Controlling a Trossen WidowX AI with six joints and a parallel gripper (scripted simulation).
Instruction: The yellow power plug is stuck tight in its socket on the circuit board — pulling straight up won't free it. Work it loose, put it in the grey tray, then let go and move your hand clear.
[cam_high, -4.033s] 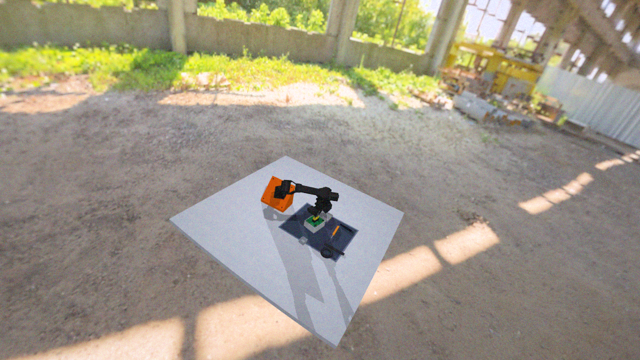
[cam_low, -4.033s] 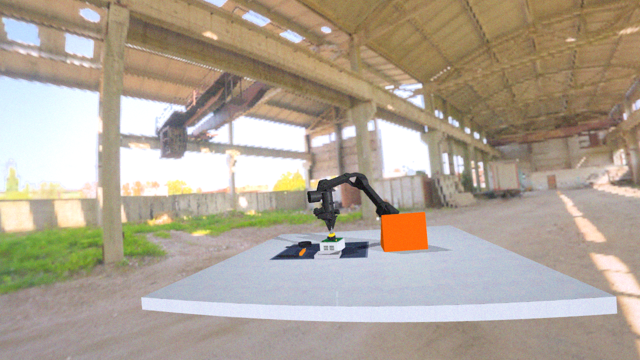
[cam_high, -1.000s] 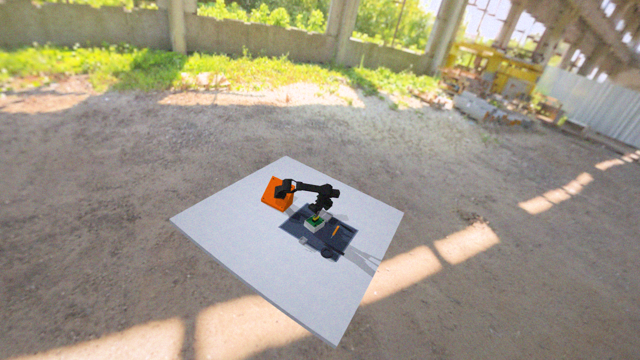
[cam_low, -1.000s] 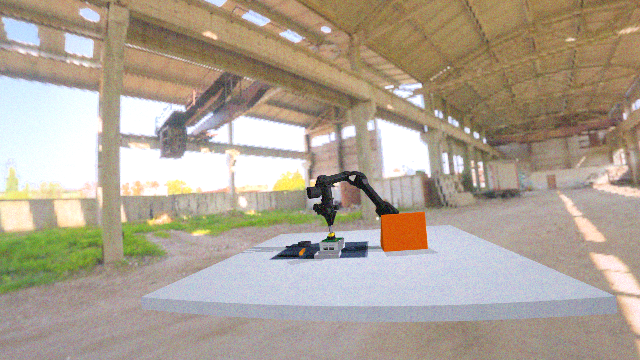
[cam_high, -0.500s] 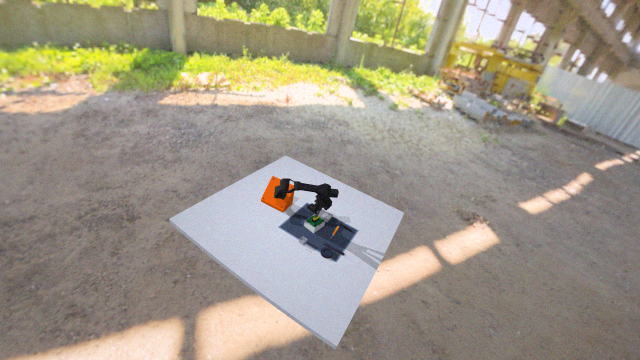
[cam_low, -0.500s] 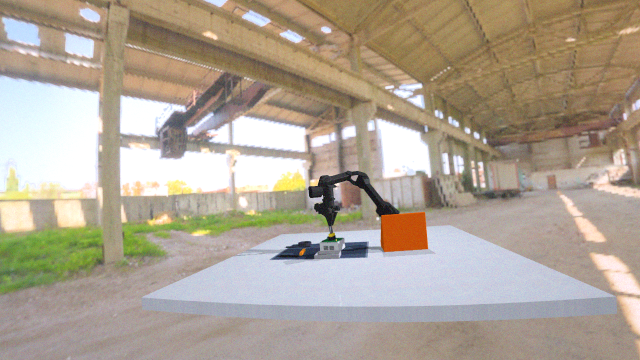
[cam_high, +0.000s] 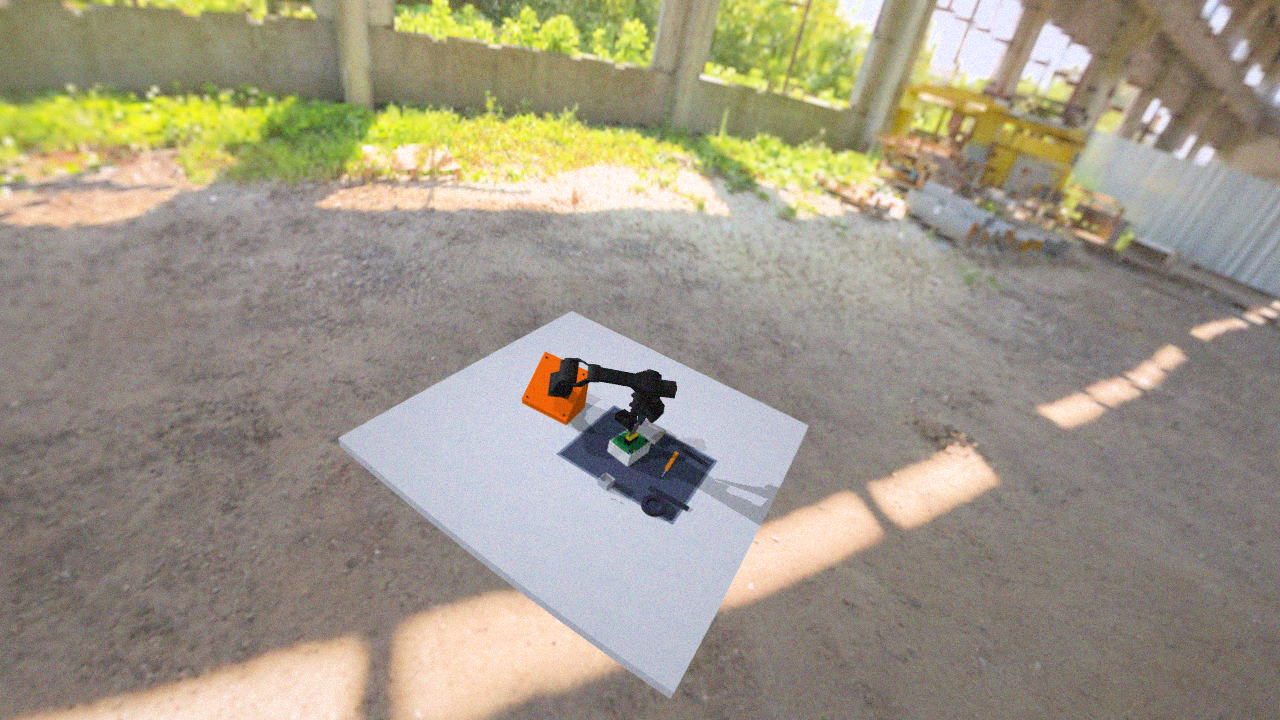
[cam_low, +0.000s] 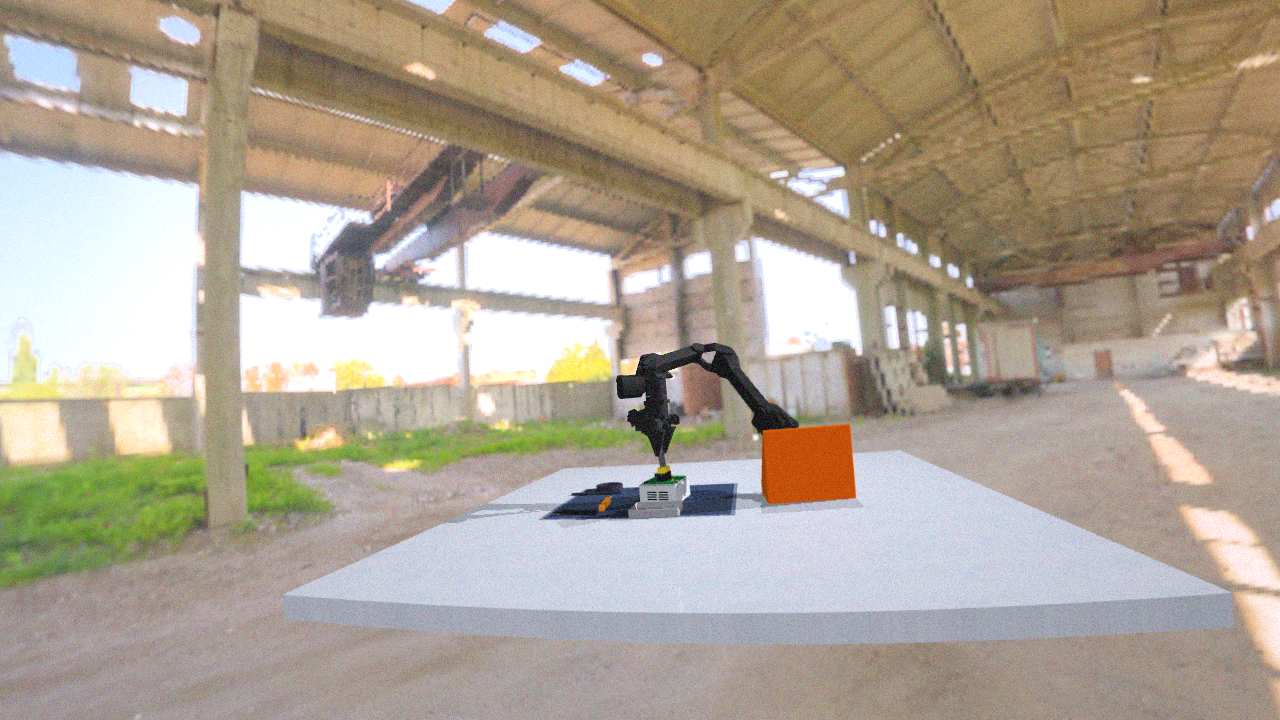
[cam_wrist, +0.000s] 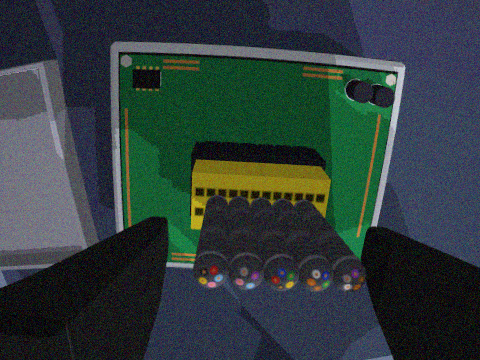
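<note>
Now: gripper tip 3 cm above the yellow power plug. From my gripper tip the other things lie so: dark mat: 5 cm ahead, 12 cm below; then black rod: 21 cm ahead, 12 cm to the right, 12 cm below.
</note>
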